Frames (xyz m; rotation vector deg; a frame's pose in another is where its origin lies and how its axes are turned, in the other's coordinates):
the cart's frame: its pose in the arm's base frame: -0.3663 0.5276 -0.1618 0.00 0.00 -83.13
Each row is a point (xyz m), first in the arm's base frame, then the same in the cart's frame.
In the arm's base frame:
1: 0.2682 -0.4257 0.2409
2: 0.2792 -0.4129 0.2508
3: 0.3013 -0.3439 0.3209
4: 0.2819 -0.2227 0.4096
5: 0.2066 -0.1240 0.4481
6: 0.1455 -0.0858 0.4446
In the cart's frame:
1: 1.0224 0.5159 0.4027
2: 1.0110 0.5284 0.4126
3: 0.9451 0.5586 0.4827
4: 0.8224 0.5538 0.5714
5: 0.7155 0.4908 0.6099
6: 0.6702 0.4348 0.6064

